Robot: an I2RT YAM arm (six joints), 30 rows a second.
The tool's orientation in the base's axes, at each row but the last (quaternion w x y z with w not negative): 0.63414, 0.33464, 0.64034, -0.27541; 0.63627, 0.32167, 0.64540, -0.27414; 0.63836, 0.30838, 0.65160, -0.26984; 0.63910, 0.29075, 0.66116, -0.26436; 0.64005, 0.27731, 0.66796, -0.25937
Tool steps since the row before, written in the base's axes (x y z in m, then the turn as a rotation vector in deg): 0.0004, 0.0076, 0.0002, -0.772, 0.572, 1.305; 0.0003, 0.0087, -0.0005, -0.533, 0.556, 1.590; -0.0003, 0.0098, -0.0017, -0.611, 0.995, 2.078; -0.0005, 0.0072, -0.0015, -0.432, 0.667, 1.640; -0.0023, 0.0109, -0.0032, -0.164, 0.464, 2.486
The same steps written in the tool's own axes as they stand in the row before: 0.0004, 0.0051, -0.0057, -1.277, -0.150, -0.987; 0.0011, 0.0058, -0.0064, -1.558, 0.038, -0.832; 0.0023, 0.0062, -0.0074, -2.021, 0.292, -1.230; 0.0018, 0.0046, -0.0055, -1.601, 0.185, -0.851; 0.0037, 0.0061, -0.0091, -2.461, 0.236, -0.557
